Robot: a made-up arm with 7 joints. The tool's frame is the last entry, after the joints.
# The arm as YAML. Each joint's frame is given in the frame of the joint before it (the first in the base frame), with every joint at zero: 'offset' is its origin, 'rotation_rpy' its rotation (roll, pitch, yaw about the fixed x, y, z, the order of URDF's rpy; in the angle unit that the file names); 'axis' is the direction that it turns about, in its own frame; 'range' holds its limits. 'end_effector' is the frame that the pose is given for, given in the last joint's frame.
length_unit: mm
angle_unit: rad
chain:
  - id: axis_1
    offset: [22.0, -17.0, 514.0]
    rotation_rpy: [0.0, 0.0, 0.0]
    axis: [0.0, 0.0, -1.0]
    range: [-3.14, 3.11]
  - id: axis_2
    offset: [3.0, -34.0, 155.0]
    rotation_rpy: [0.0, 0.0, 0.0]
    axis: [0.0, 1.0, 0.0]
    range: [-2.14, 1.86]
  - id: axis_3
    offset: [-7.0, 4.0, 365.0]
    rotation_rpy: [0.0, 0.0, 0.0]
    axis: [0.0, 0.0, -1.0]
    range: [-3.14, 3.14]
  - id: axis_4
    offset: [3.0, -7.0, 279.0]
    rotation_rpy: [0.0, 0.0, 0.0]
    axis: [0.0, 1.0, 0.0]
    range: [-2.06, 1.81]
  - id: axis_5
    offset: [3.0, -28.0, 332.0]
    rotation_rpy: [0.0, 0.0, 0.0]
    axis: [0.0, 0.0, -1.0]
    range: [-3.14, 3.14]
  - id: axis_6
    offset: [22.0, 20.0, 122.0]
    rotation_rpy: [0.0, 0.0, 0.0]
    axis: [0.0, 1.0, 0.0]
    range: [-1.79, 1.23]
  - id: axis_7
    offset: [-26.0, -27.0, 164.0]
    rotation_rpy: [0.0, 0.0, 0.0]
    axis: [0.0, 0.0, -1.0]
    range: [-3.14, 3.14]
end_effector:
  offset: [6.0, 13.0, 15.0]
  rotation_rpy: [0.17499, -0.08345, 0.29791]
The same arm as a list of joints. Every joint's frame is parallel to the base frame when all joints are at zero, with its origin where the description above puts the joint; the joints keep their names.
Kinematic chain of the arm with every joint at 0, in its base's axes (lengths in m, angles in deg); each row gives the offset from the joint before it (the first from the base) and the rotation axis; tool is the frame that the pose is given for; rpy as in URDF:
axis_1: xyz 0.022 -0.017 0.514 axis -z
axis_2: xyz 0.003 -0.034 0.155 axis +y
axis_3: xyz -0.007 0.004 0.365 axis -z
axis_4: xyz 0.003 -0.007 0.279 axis +y
axis_5: xyz 0.003 -0.028 0.332 axis -z
axis_6: xyz 0.022 0.02 0.122 axis +y
axis_7: xyz -0.026 -0.027 0.164 axis -z
tool: xyz 0.006 0.013 0.015 rpy 10.03 -4.78 17.07
Joint limits (deg, base to tool): -179.91..178.19 -122.61..106.57 -179.91..179.91 -118.03..103.71 -179.91..179.91 -102.56..70.47 -179.91..179.91

